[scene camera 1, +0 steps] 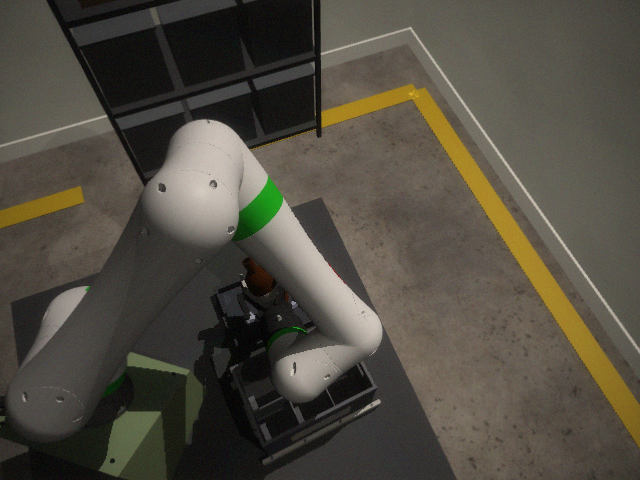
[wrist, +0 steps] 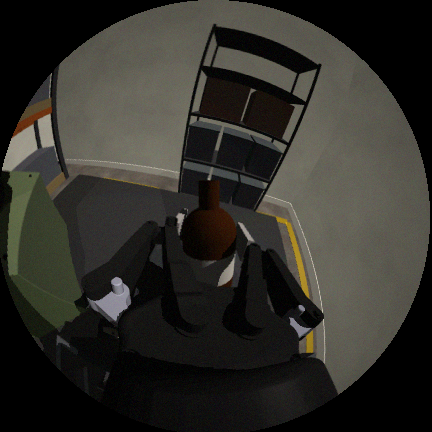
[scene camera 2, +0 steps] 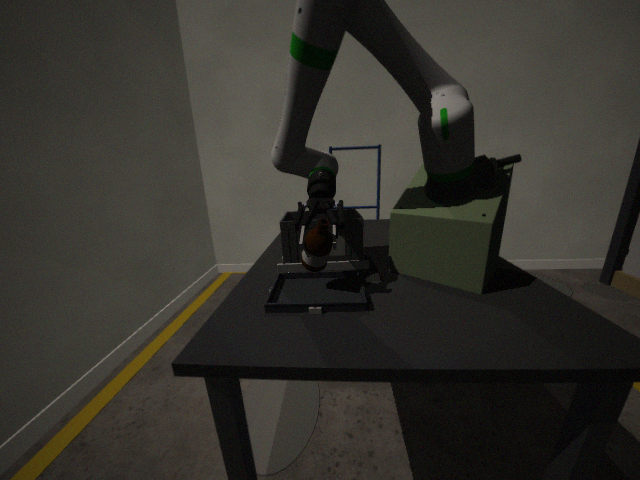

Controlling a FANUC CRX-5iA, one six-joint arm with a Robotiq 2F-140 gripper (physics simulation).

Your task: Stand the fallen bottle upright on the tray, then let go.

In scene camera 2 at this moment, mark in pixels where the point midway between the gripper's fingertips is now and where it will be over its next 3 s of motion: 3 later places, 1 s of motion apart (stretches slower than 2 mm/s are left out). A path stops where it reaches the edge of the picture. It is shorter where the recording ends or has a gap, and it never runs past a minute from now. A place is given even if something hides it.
My gripper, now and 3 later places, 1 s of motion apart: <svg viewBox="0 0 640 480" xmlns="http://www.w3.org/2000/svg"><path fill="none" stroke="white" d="M317 247L317 233L321 200L316 201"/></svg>
